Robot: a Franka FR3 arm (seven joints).
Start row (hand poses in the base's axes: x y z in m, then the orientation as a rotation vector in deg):
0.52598, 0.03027, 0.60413, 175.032, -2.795, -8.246
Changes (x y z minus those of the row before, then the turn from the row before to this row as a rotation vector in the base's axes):
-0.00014, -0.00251, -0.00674, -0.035, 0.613, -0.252
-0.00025, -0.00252, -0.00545, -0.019, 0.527, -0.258
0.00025, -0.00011, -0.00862, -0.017, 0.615, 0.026
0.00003, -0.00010, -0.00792, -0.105, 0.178, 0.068
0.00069, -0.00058, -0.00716, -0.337, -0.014, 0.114
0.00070, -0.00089, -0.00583, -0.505, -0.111, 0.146
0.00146, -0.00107, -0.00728, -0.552, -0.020, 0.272
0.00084, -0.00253, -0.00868, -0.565, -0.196, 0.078
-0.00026, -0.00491, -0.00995, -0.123, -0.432, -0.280
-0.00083, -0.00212, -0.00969, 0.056, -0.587, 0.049
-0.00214, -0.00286, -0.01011, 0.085, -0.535, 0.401
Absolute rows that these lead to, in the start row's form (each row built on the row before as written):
0.52584, 0.02776, 0.59739, 174.946, -3.143, -9.196
0.52559, 0.02524, 0.59194, 174.879, -3.504, -10.016
0.52584, 0.02513, 0.58332, 174.794, -3.426, -10.950
0.52587, 0.02503, 0.57540, 174.667, -3.319, -11.207
0.52656, 0.02445, 0.56824, 174.329, -3.173, -11.148
0.52726, 0.02356, 0.56241, 173.834, -3.000, -10.925
0.52872, 0.02249, 0.55513, 173.277, -2.634, -10.827
0.52956, 0.01996, 0.54645, 172.732, -2.578, -10.480
0.52930, 0.01505, 0.53650, 172.662, -3.049, -9.846
0.52847, 0.01293, 0.52681, 172.774, -3.026, -8.961
0.52633, 0.01007, 0.51670, 172.898, -2.465, -8.123

